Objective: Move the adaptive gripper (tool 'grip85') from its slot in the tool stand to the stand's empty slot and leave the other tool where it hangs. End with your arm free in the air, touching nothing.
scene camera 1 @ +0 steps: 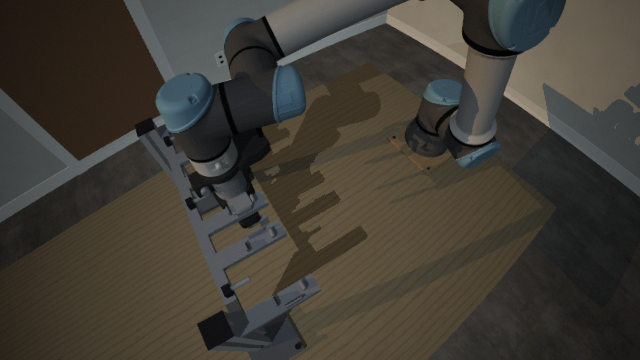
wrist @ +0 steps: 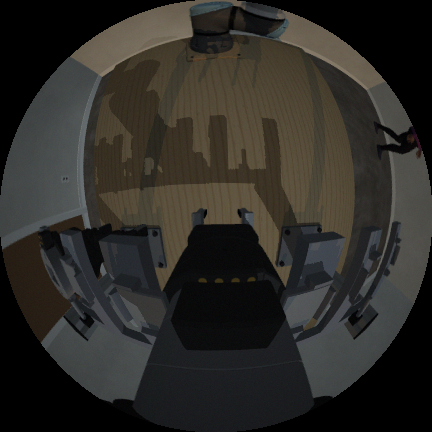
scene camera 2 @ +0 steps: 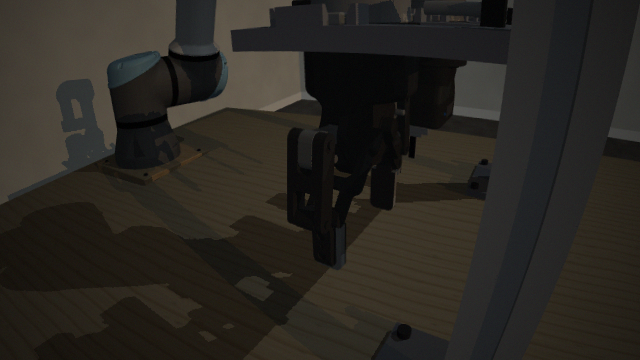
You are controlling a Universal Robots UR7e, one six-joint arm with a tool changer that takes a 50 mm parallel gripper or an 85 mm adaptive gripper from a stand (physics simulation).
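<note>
There's a parallel gripper (scene camera 2: pixel 431 106) here, and I can see that same parallel gripper (scene camera 1: pixel 238 201) from another camera, plus the wrist view gives me the parallel gripper (wrist: pixel 215 252) too. I also see an adaptive gripper (scene camera 2: pixel 365 98), and the wrist view shows the adaptive gripper (wrist: pixel 61 274) as well. And there's a tool stand (wrist: pixel 313 255).
</note>
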